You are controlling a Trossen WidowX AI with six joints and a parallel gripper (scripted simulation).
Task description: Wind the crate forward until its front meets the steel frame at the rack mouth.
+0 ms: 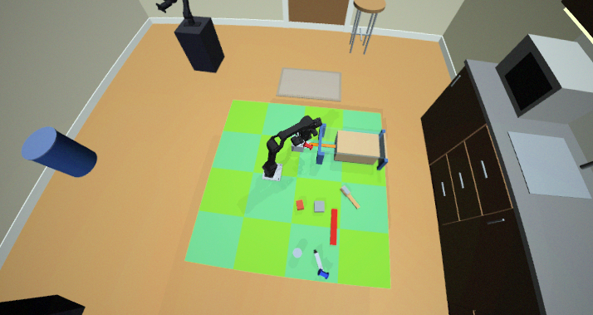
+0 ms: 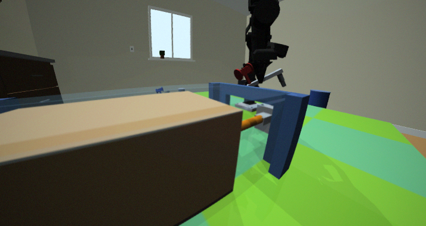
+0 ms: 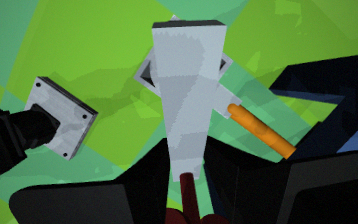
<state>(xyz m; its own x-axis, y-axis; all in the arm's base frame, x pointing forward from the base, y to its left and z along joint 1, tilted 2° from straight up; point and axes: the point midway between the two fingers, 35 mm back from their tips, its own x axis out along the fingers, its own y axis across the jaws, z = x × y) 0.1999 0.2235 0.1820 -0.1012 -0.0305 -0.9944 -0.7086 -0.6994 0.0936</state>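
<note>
Now: gripper tip 20 mm below the red-knobbed crank handle. The rest, counted from my gripper tip: blue steel frame (120 mm ahead, 60 mm to the left, 60 mm below); then grey winch (130 mm below, 60 mm behind, 30 mm to the left); then red knob (40 mm ahead, 30 mm to the right, 20 mm above).
</note>
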